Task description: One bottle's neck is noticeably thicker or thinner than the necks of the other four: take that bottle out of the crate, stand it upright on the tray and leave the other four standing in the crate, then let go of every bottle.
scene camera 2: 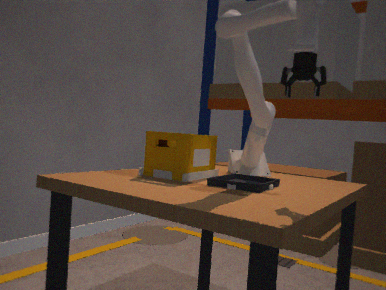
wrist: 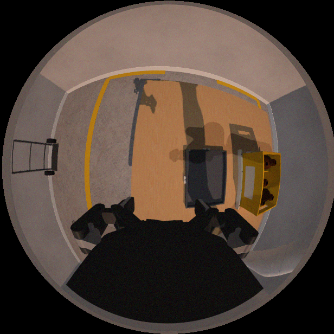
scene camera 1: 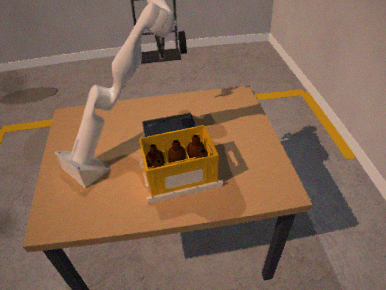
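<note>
I can see my gripper (scene camera 2: 301, 97), and in the wrist view I can see my gripper (wrist: 164, 205) too.
</note>
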